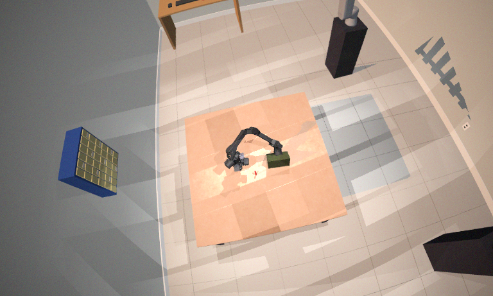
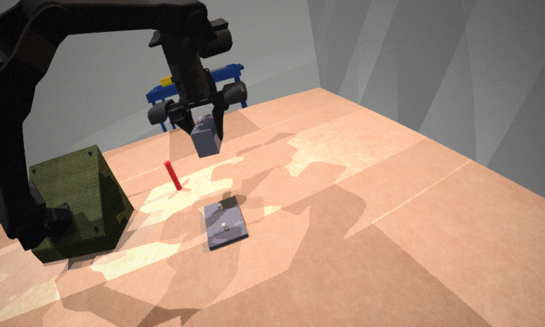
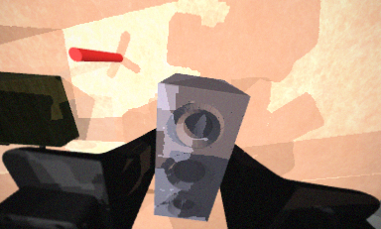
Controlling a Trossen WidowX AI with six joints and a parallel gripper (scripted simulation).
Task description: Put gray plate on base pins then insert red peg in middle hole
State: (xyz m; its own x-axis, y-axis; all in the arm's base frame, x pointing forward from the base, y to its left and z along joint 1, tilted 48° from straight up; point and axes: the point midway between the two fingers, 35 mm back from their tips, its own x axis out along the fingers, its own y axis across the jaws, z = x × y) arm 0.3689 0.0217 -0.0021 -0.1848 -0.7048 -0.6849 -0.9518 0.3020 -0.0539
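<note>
Right now my gripper tip is 3 cm past the gray base, 10 cm to the left of it and 11 cm above it. Round my gripper tip: gray plate (3 cm above); then red peg (12 cm behind, 8 cm to the left, 8 cm below).
</note>
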